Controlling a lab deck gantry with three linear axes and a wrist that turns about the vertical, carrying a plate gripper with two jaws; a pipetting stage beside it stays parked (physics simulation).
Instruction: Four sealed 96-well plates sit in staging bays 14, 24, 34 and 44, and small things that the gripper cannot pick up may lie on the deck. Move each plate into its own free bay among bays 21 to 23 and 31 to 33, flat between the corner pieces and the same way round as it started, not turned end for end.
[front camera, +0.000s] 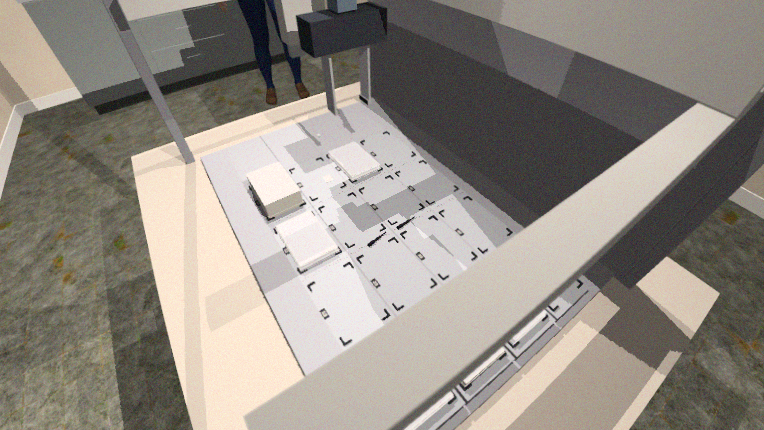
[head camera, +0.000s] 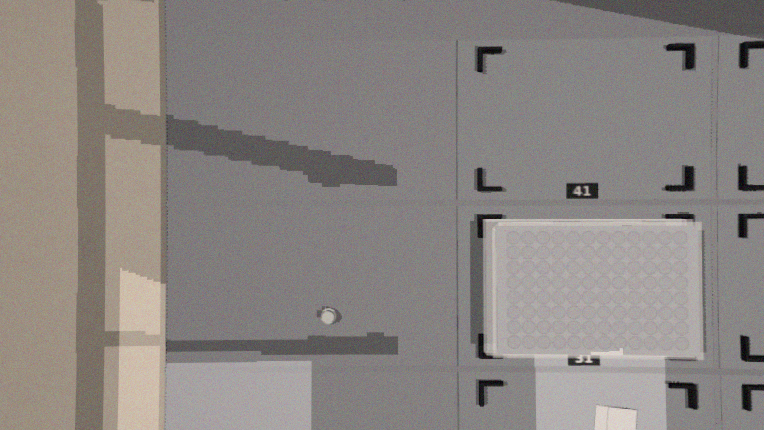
gripper: front camera 349, 106; not seen in the head camera view (out of frame)
tall white box: front camera 277, 193; not seen in the head camera view (out of frame)
